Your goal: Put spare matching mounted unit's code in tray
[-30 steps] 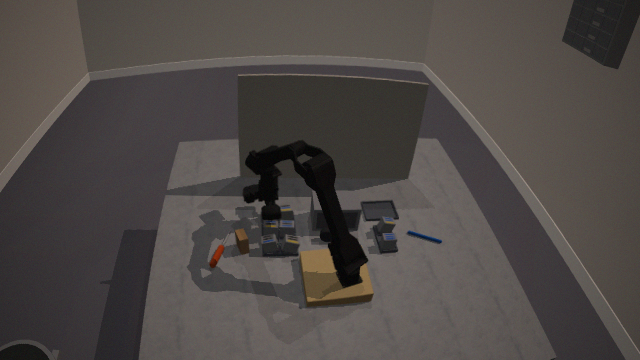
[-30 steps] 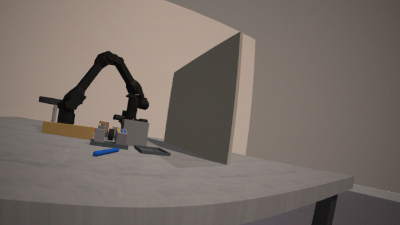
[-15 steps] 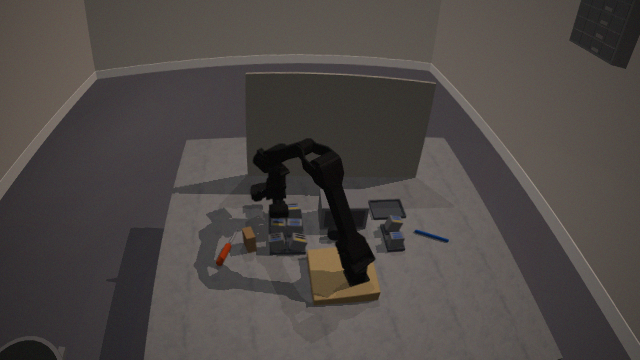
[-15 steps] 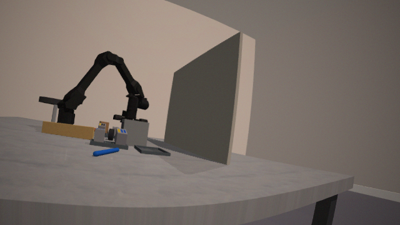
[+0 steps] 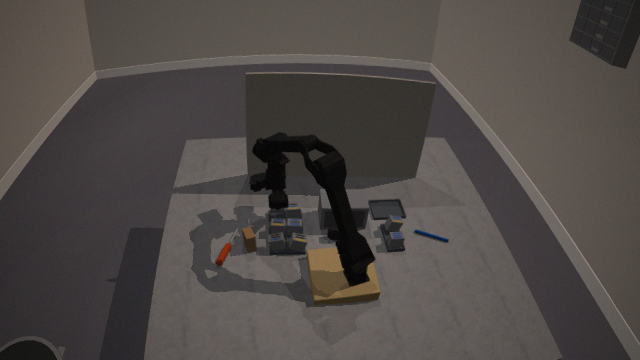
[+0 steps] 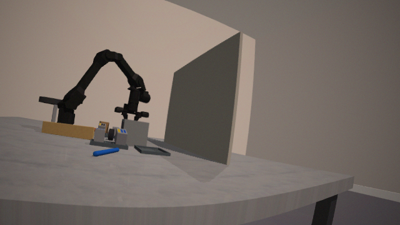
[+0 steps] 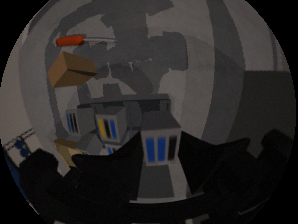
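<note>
Right now my gripper tip is 6 cm past the dark tray, 40 cm to the left of it and 5 cm above it. Also, from my gripper tip: brown block 11 cm behind, 12 cm to the left, 2 cm below; then grey mounted unit 6 cm behind, 21 cm to the right, 1 cm below; then grey spare unit 2 cm above.
</note>
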